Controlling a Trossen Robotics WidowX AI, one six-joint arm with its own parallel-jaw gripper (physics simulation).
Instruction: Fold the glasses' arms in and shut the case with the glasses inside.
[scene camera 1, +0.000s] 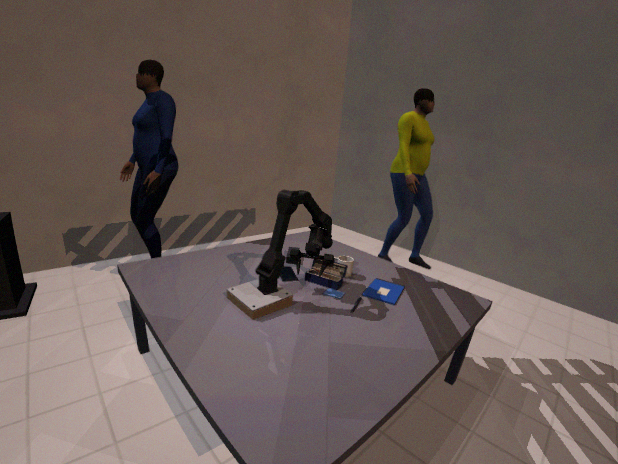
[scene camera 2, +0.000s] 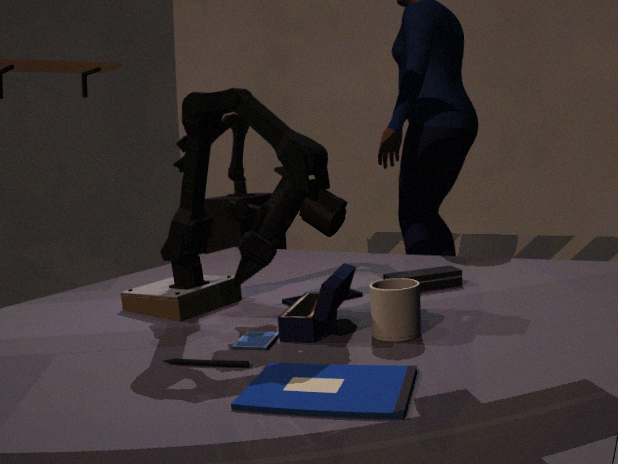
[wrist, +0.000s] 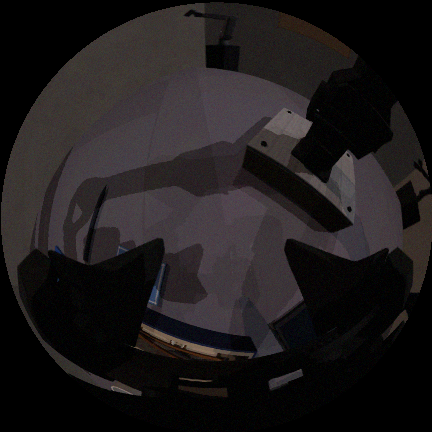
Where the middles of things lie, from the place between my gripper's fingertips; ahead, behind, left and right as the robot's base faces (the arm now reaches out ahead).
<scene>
I see the blue glasses case (scene camera 2: 294, 326) 140 mm ahead of my hand, 60 mm to the left of it and 30 mm below it. The rest, counted from my hand: glasses (wrist: 143, 332) (130 mm ahead, 50 mm to the left, 50 mm below); then beige cup (scene camera 2: 395, 303) (280 mm ahead, 90 mm to the left, 30 mm below); then blue notebook (scene camera 2: 351, 391) (330 mm ahead, 150 mm to the right, 80 mm below).
</scene>
